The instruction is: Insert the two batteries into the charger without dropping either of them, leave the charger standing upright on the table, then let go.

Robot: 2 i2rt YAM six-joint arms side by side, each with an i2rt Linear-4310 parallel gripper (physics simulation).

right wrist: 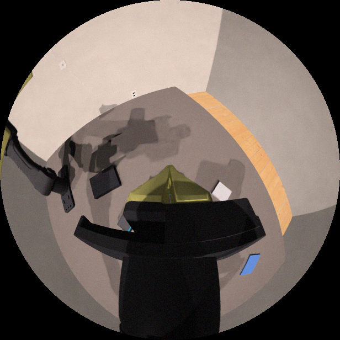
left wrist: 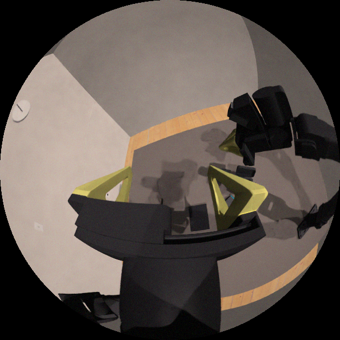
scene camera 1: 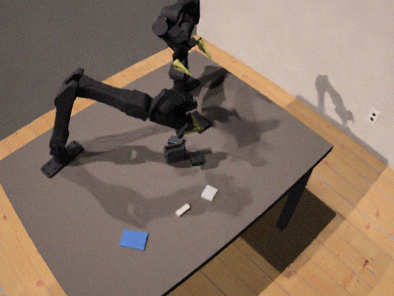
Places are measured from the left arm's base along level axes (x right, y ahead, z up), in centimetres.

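Where they show: left gripper, fingertip midpoint: [scene camera 1: 201, 67]; right gripper, fingertip midpoint: [scene camera 1: 203, 129]; left arm's base, origin of the base link: [scene camera 1: 180, 90]; right arm's base, origin of the base link: [scene camera 1: 62, 159].
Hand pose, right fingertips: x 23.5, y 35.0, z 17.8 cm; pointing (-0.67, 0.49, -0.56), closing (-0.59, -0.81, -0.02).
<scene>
Things, the pixels of their top centre, and the offset from my right fingertips. "spot": a spot on its surface instead.
- dark charger, surface spot: [scene camera 1: 174, 154] spot: dy -5.7, dx +9.3, dz -10.5 cm
- dark battery with a teal stripe, middle of its top: [scene camera 1: 175, 139] dy -14.0, dx +0.4, dz -16.3 cm
- dark battery with a teal edge, middle of its top: [scene camera 1: 195, 157] dy -2.2, dx +1.7, dz -16.3 cm
- flat dark box, middle of its top: [scene camera 1: 197, 120] dy -15.0, dx -13.5, dz -16.3 cm
- white square, surface spot: [scene camera 1: 209, 192] spot: dy +12.2, dx +9.6, dz -17.0 cm
- small cream block, middle of its top: [scene camera 1: 183, 209] dy +10.3, dx +21.5, dz -16.7 cm
- blue rectangle, surface spot: [scene camera 1: 134, 240] spot: dy +6.8, dx +41.9, dz -17.2 cm
The dark charger [scene camera 1: 174, 154] [left wrist: 245, 172] is a blocky shape on the table; whether it stands upright is unclear. One dark battery with a teal stripe [scene camera 1: 175, 140] [right wrist: 124, 223] lies behind it, and another dark battery with a teal edge [scene camera 1: 195, 158] lies to its right in the scene view. Both are outside the charger. My right gripper [scene camera 1: 193, 125] [left wrist: 219, 147] [right wrist: 169, 169] is shut and empty, above and behind these objects; its body hides the charger in the right wrist view. My left gripper [scene camera 1: 201, 66] [left wrist: 169, 169] is open and empty, high over the table's far part.
A flat dark box [scene camera 1: 202, 121] [left wrist: 199, 217] [right wrist: 105, 182] lies near the right gripper in the scene view. A white square [scene camera 1: 209, 192] [right wrist: 221, 191], a small cream block [scene camera 1: 183, 209] and a blue rectangle [scene camera 1: 134, 240] [right wrist: 250, 264] lie nearer the front edge.
</scene>
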